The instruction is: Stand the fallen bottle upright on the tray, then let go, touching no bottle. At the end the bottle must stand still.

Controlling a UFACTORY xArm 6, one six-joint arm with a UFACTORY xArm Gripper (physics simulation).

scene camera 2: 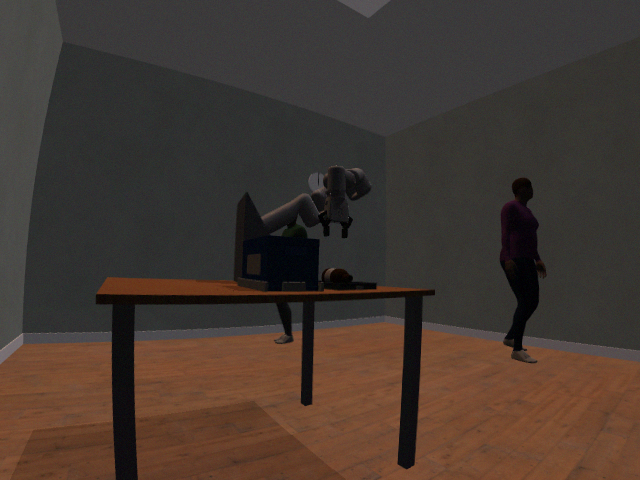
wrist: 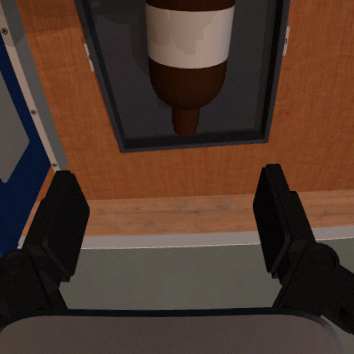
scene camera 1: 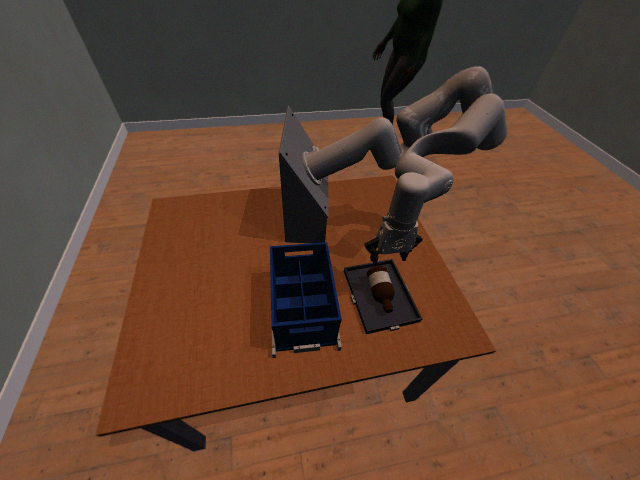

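Seen in the pictures: gripper, fingertip midpoint: (scene camera 2: 335, 237) (wrist: 168, 187) (scene camera 1: 388, 259); arm's base at its link origin: (scene camera 2: 259, 228) (scene camera 1: 311, 168).
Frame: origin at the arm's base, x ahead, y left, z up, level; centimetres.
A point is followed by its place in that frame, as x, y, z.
A brown bottle (scene camera 1: 381, 285) {40.2, 19.3, -18.8} (scene camera 2: 336, 275) {42.8, 17.4, -21.3} (wrist: 187, 50) {37.6, 20.2, -18.5} with a white label lies on its side in the dark rectangular tray (scene camera 1: 403, 310) {46.4, 26.8, -25.9} (scene camera 2: 367, 285) {51.5, 26.1, -24.9} (wrist: 245, 100) {46.2, 27.8, -25.9}. In scene camera 1 its neck points toward the table's front edge; in the wrist view the neck points toward the bottom of the picture, near the tray's rim. My gripper (scene camera 1: 389, 257) {39.2, 19.0, -5.8} (scene camera 2: 335, 234) {39.2, 19.0, -5.8} (wrist: 168, 187) {39.2, 19.0, -5.8} is open and empty, its fingers pointing down. It hangs above the bottle's base end in height, well clear of bottle and tray. The top of the bottle's base is cut off in the wrist view.
A blue divided crate (scene camera 1: 305, 322) {55.1, -7.6, -9.0} (scene camera 2: 289, 263) {55.2, -8.7, -17.5} (wrist: 15, 125) {46.0, 2.1, -20.3} stands left of the tray, with pale brackets at its foot. The arm's slanted grey mount (scene camera 1: 305, 217) {12.9, -3.3, -11.9} (scene camera 2: 241, 242) {5.4, -10.4, -7.8} stands behind the crate. People (scene camera 1: 413, 31) (scene camera 2: 519, 232) are beyond the table.
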